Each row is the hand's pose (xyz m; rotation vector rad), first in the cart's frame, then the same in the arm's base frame.
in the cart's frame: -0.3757 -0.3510 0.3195 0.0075 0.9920 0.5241
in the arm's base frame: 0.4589 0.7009 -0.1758 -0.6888 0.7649 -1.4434
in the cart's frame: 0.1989 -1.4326 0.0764 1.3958 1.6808 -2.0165
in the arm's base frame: -0.2223 0.6854 0.8705 1.7491 -1.2187 -2.2495
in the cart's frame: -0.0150 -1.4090 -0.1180 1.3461 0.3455 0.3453
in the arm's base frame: -0.4055 0.6265 0.6536 -0.1606 -0.4526 -0.7798
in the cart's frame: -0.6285 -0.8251 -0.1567 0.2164 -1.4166 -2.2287
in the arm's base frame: -0.2570 0.6472 -0.1808 0.8610 2.2735 0.6138
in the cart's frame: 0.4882 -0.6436 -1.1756 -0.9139 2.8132 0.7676
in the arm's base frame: -0.3197 -0.7503 0.4201 0.9001 2.4720 -1.5259
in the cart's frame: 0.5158 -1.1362 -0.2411 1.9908 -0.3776 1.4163
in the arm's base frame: -0.0865 0.1656 0.8927 0.1454 -0.3631 0.5444
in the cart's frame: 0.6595 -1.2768 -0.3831 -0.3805 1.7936 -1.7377
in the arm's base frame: -0.2154 0.0451 1.0641 -0.4357 0.0091 2.6412
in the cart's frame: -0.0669 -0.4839 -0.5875 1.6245 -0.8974 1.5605
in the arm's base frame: -0.0648 -0.0955 -0.0109 -0.2710 -0.3659 0.8420
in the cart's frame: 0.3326 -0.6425 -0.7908 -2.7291 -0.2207 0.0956
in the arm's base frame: -0.1455 -0.3779 0.3630 1.6794 -1.2017 0.3036
